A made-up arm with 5 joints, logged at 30 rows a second.
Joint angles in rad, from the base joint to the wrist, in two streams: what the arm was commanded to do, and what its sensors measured. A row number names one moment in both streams.
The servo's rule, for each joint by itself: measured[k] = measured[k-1] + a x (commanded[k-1-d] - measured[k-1]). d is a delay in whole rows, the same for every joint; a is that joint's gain. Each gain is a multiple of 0.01, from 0.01 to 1. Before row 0 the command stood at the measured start. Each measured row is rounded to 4 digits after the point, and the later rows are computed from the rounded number. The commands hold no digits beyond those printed.
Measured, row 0:
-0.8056 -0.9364 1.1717 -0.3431 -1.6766
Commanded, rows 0 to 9:
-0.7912 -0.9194 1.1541 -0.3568 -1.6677
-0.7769 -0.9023 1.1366 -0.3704 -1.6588
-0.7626 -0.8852 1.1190 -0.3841 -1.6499
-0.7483 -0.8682 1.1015 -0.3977 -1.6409
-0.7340 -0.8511 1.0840 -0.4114 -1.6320
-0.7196 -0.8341 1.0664 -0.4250 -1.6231
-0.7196 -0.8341 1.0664 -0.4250 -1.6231
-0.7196 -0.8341 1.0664 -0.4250 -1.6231
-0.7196 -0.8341 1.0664 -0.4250 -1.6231
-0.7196 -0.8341 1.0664 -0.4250 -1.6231
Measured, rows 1 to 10:
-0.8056 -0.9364 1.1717 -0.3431 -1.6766
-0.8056 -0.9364 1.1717 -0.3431 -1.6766
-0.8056 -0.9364 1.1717 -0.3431 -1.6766
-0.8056 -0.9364 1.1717 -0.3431 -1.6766
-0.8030 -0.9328 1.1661 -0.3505 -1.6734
-0.7983 -0.9264 1.1567 -0.3612 -1.6681
-0.7919 -0.9177 1.1446 -0.3736 -1.6615
-0.7841 -0.9073 1.1308 -0.3866 -1.6541
-0.7751 -0.8955 1.1158 -0.4000 -1.6461
-0.7651 -0.8826 1.1000 -0.4135 -1.6378
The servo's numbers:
d 4
a 0.18 0.21 0.32 0.54 0.36

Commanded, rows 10 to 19:
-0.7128 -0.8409 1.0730 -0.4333 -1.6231
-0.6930 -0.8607 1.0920 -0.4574 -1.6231
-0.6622 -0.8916 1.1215 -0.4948 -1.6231
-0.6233 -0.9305 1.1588 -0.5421 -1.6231
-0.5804 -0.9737 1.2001 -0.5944 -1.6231
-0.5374 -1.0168 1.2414 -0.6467 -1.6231
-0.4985 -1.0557 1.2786 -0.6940 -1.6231
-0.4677 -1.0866 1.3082 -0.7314 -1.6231
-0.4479 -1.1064 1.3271 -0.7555 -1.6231
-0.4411 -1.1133 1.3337 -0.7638 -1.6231
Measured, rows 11 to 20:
-0.7569 -0.8724 1.0892 -0.4197 -1.6325
-0.7502 -0.8644 1.0819 -0.4226 -1.6291
-0.7447 -0.8580 1.0769 -0.4239 -1.6269
-0.7402 -0.8530 1.0735 -0.4245 -1.6255
-0.7353 -0.8505 1.0733 -0.4293 -1.6246
-0.7277 -0.8526 1.0793 -0.4445 -1.6241
-0.7159 -0.8608 1.0928 -0.4717 -1.6237
-0.6992 -0.8754 1.1139 -0.5097 -1.6235
-0.6778 -0.8960 1.1415 -0.5554 -1.6234
-0.6525 -0.9214 1.1735 -0.6047 -1.6233

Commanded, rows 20 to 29:
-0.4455 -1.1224 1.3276 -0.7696 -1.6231
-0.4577 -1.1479 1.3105 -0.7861 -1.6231
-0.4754 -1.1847 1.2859 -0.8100 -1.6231
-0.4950 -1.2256 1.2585 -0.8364 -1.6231
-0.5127 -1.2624 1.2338 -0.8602 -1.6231
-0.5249 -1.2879 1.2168 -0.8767 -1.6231
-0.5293 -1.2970 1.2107 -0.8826 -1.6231
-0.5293 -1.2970 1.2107 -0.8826 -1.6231
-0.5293 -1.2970 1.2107 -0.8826 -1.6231
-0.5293 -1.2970 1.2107 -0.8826 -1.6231
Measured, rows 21 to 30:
-0.6248 -0.9496 1.2071 -0.6529 -1.6232
-0.5965 -0.9784 1.2395 -0.6953 -1.6232
-0.5698 -1.0053 1.2675 -0.7278 -1.6232
-0.5466 -1.0280 1.2887 -0.7472 -1.6232
-0.5284 -1.0478 1.3011 -0.7593 -1.6232
-0.5157 -1.0688 1.3041 -0.7738 -1.6232
-0.5084 -1.0931 1.2983 -0.7933 -1.6232
-0.5060 -1.1209 1.2856 -0.8166 -1.6232
-0.5072 -1.1506 1.2690 -0.8401 -1.6232
-0.5104 -1.1794 1.2523 -0.8599 -1.6232

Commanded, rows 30 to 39:
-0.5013 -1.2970 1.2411 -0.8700 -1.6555
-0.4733 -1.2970 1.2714 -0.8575 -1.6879
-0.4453 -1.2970 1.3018 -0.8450 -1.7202
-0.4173 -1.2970 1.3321 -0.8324 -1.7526
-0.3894 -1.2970 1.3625 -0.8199 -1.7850
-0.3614 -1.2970 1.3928 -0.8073 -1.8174
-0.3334 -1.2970 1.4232 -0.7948 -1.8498
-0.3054 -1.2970 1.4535 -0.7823 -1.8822
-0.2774 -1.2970 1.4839 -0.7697 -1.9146
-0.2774 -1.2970 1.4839 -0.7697 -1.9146
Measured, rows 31 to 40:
-0.5138 -1.2041 1.2390 -0.8722 -1.6232
-0.5166 -1.2236 1.2299 -0.8778 -1.6232
-0.5189 -1.2390 1.2238 -0.8804 -1.6232
-0.5208 -1.2512 1.2196 -0.8816 -1.6232
-0.5173 -1.2608 1.2265 -0.8753 -1.6348
-0.5094 -1.2684 1.2409 -0.8657 -1.6539
-0.4979 -1.2744 1.2604 -0.8545 -1.6778
-0.4834 -1.2791 1.2833 -0.8426 -1.7047
-0.4665 -1.2829 1.3086 -0.8303 -1.7336
-0.4476 -1.2859 1.3355 -0.8179 -1.7638

